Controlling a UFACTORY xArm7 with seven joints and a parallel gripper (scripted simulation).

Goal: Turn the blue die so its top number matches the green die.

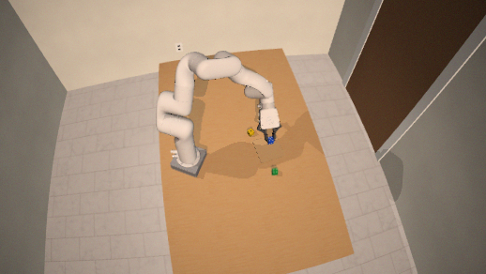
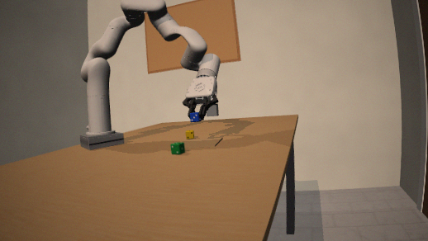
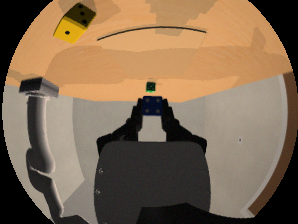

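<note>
Right now my hand is 1 cm to the left of the blue die and 1 cm above it. Also, from my hand: green die: 3 cm ahead, 16 cm to the right, 9 cm below; yellow die: 10 cm behind, 8 cm to the left, 9 cm below.
</note>
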